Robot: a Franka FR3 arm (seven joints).
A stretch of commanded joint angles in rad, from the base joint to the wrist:
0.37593 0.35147 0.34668 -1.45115 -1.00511 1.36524 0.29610
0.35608 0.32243 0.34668 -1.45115 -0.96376 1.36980 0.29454
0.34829 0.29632 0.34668 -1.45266 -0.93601 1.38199 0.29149
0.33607 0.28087 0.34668 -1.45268 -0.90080 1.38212 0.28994
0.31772 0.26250 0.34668 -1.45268 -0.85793 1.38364 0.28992
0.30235 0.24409 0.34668 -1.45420 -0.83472 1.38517 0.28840
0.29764 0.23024 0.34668 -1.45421 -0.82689 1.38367 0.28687
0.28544 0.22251 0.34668 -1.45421 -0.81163 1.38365 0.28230
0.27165 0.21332 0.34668 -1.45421 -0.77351 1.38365 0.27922
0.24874 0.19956 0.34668 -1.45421 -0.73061 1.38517 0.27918
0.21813 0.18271 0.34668 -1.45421 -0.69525 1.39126 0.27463
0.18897 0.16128 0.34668 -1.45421 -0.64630 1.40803 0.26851
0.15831 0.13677 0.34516 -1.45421 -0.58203 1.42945 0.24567
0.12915 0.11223 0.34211 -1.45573 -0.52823 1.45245 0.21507
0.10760 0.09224 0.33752 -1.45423 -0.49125 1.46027 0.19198
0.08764 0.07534 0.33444 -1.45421 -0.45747 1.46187 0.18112
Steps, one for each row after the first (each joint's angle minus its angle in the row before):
-0.01985 -0.02904 0.00000 0.00000 0.04135 0.00456 -0.00156
-0.00779 -0.02611 0.00000 -0.00151 0.02775 0.01219 -0.00305
-0.01222 -0.01545 0.00000 -0.00002 0.03521 0.00013 -0.00155
-0.01835 -0.01837 0.00000 0.00000 0.04287 0.00152 -0.00002
-0.01537 -0.01841 0.00000 -0.00152 0.02321 0.00153 -0.00152
-0.00471 -0.01385 0.00000 -0.00001 0.00783 -0.00150 -0.00153
-0.01220 -0.00773 0.00000 0.00000 0.01526 -0.00002 -0.00457
-0.01379 -0.00919 0.00000 0.00000 0.03812 0.00000 -0.00308
-0.02291 -0.01376 0.00000 0.00000 0.04290 0.00152 -0.00004
-0.03061 -0.01685 0.00000 0.00000 0.03536 0.00609 -0.00455
-0.02916 -0.02143 0.00000 0.00000 0.04895 0.01677 -0.00612
-0.03066 -0.02451 -0.00152 0.00000 0.06427 0.02142 -0.02284
-0.02916 -0.02454 -0.00305 -0.00152 0.05380 0.02300 -0.03060
-0.02155 -0.01999 -0.00459 0.00150 0.03698 0.00782 -0.02309
-0.01996 -0.01690 -0.00308 0.00002 0.03378 0.00160 -0.01086

